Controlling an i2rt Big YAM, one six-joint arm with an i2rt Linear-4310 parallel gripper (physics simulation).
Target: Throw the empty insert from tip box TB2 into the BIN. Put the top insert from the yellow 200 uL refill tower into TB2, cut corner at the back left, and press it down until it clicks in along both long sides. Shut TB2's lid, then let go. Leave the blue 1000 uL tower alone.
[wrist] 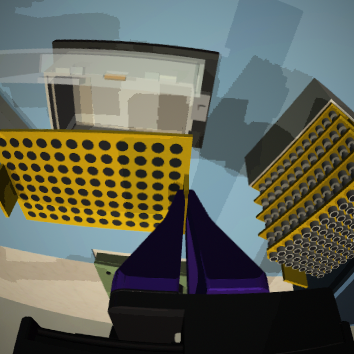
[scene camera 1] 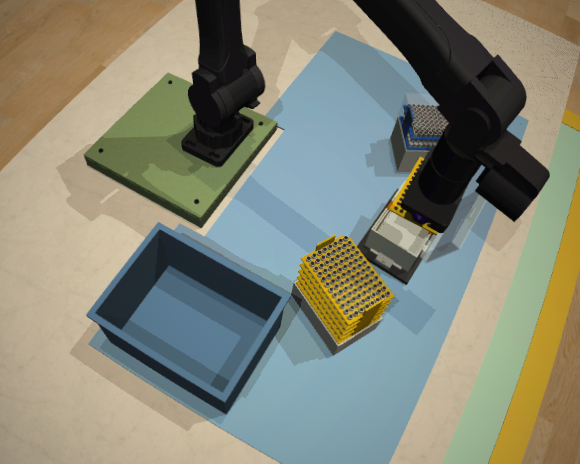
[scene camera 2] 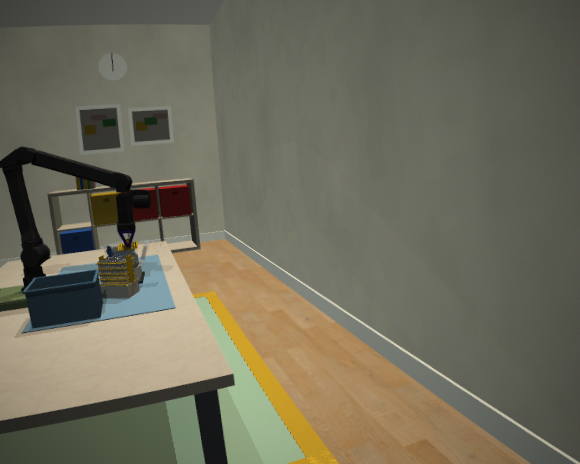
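My gripper (scene camera 1: 419, 218) (scene camera 2: 128, 246) (wrist: 184, 197) is shut on the end tab of the empty yellow insert (scene camera 1: 414, 181) (scene camera 2: 121, 246) (wrist: 107, 181). It holds the insert raised above the grey tip box TB2 (scene camera 1: 398, 243) (wrist: 201, 102), whose inside shows hollow in the wrist view. TB2's clear lid (scene camera 1: 466, 225) (wrist: 22, 65) stands open at its far side. The yellow 200 uL tower (scene camera 1: 345, 280) (scene camera 2: 116, 272) (wrist: 305, 197) stands beside TB2, a stack of several inserts. The BIN (scene camera 1: 220, 270) (scene camera 2: 65, 306) shows no insert inside in scene camera 1.
The blue 1000 uL tower (scene camera 1: 424, 129) stands behind TB2, partly hidden by the arm. TB2 rests on a dark base (scene camera 1: 406, 276) (wrist: 212, 65). The yellow tower lies between TB2 and the BIN. The arm stands on a green board (scene camera 1: 145, 130) (wrist: 103, 280).
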